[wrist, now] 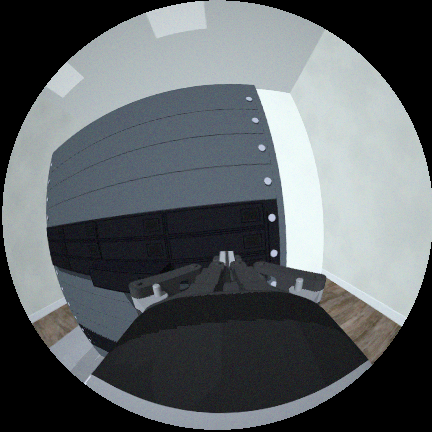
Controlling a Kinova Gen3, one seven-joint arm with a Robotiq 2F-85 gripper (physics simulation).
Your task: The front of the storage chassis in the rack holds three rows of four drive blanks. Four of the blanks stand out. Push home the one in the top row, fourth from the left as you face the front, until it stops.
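Frame: origin at the arm's base, x ahead, y down, z left, level; metres.
Seen in the pictures: gripper, fingertip midpoint: (226, 259).
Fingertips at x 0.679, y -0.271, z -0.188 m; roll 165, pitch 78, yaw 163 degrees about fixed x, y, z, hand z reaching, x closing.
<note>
A point is followed by its place in that frame.
The black storage chassis (271, 235) @[x 0.685, y -0.288, z -0.247 m] crosses the grey rack front in the wrist view. The top-row blank fourth from the left (205, 220) @[x 0.682, y -0.315, z -0.170 m] is at its upper right, with a square latch patch near its right end. How far it stands out is hard to tell. The second-row blank below it (200, 245) @[x 0.683, y -0.289, z -0.162 m] is partly visible. A bottom-row blank (117, 277) @[x 0.664, y -0.264, z -0.065 m] further left juts out from the front. My gripper (226, 259) @[x 0.679, y -0.271, z -0.188 m] is shut and empty. Its tips appear over the lower part of the right-hand column, below the top-row blank in the view. The gripper hides most of the bottom row at the right; contact cannot be seen.
Grey filler panels (165, 187) @[x 0.703, y -0.359, z -0.128 m] lie above the chassis, and more grey panels (112, 305) @[x 0.724, y -0.183, z 0.006 m] lie below it. Pale round screws (267, 181) @[x 0.683, y -0.353, z -0.249 m] run down the rack's right edge. A white side panel (300, 190) stands to the right, with a pale wall (370, 175) beyond.
</note>
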